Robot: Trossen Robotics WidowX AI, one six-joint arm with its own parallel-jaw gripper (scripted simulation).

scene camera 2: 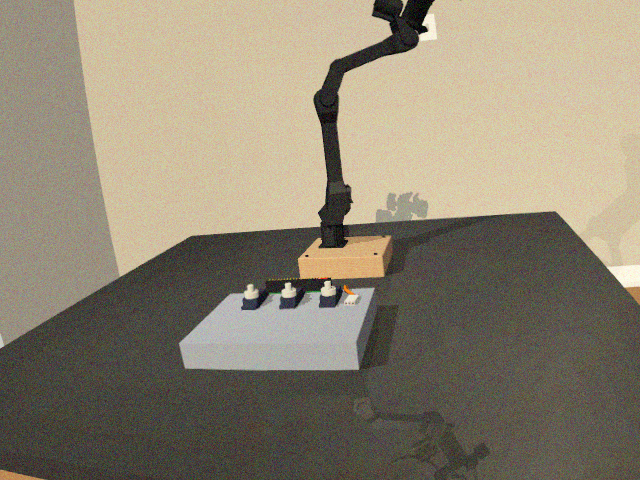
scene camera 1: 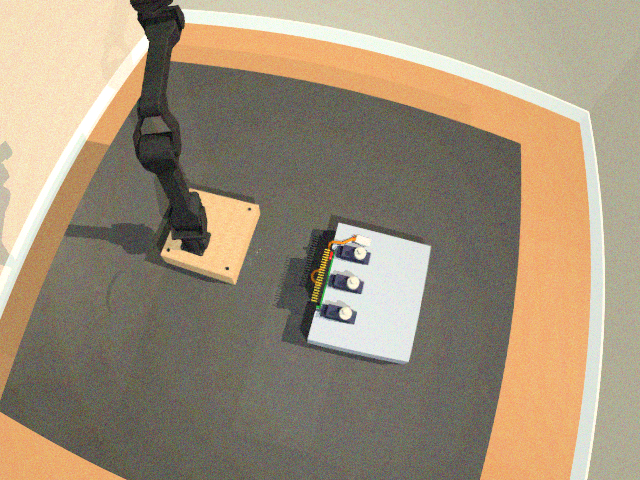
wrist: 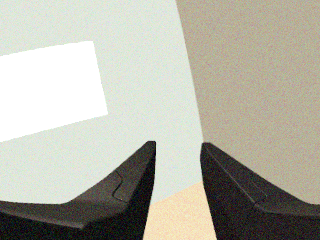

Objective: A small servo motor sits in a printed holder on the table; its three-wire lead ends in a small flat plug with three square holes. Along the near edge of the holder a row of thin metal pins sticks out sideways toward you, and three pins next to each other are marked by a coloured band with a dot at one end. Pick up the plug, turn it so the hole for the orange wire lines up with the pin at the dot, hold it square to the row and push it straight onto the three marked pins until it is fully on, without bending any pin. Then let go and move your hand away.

One and the same spot on a grey holder: point(scene camera 2: 306, 338) is point(scene camera 1: 419, 274).
